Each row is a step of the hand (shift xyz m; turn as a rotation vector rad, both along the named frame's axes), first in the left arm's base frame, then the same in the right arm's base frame.
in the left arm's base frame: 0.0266 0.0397 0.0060 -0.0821 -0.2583 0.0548
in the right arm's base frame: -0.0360 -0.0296 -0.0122 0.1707 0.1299 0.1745
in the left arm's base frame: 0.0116 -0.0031 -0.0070 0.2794 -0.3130 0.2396
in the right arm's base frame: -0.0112 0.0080 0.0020 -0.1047 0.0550 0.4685
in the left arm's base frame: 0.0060 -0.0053 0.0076 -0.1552 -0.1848 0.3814
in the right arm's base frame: -0.0022 -0.0016 0.0107 0.2854 -0.1637 0.3090
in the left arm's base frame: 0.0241 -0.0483 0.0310 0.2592 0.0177 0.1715
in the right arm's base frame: 0.0001 0.0116 0.0612 -0.2073 -0.1208 0.1983
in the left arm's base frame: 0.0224 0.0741 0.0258 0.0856 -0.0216 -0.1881
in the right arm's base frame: -0.0389 -0.0677 -0.0237 -0.1128 0.1578 -0.0745
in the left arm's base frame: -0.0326 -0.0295 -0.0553 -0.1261 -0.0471 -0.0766
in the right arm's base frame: 0.0275 0.0584 -0.0287 0.1147 0.0799 -0.0667
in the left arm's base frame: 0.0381 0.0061 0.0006 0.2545 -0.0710 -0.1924
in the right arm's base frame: -0.0369 -0.0021 0.0109 -0.2535 0.2053 0.0201
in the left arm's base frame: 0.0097 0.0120 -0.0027 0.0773 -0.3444 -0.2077
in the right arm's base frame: -0.0134 -0.0055 -0.0060 -0.0056 0.3906 0.1229
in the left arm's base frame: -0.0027 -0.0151 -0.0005 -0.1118 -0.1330 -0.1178
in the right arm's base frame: 0.0072 0.0104 0.0086 0.1202 0.1693 -0.0311
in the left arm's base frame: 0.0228 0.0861 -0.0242 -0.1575 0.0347 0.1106
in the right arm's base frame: -0.0540 -0.0392 -0.0638 0.1580 -0.1146 -0.0118
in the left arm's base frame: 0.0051 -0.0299 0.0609 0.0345 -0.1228 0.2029
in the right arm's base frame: 0.0182 -0.0240 0.0610 0.0518 -0.0629 0.2254
